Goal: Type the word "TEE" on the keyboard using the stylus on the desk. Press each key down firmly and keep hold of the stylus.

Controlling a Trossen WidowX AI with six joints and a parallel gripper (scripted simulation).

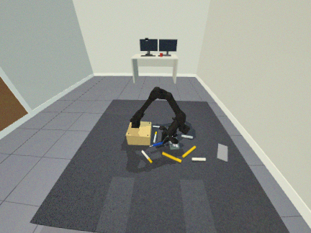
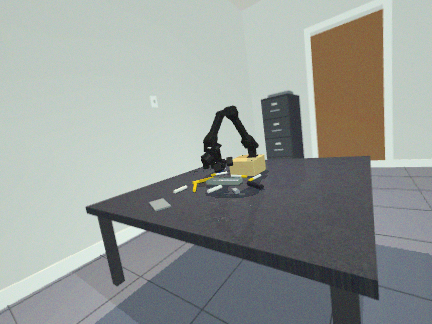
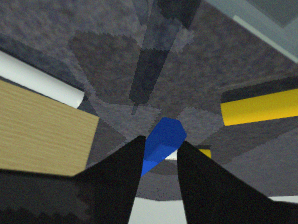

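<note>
The blue stylus lies 60 mm behind my gripper tip and 20 mm to the right of it. The rest, counted from my gripper tip: E key 100 mm ahead, 40 mm below, 30 mm to the left; then L key 100 mm ahead, 40 mm below, 10 mm to the left; then yellow stick 100 mm to the right, 70 mm ahead, 40 mm below.
</note>
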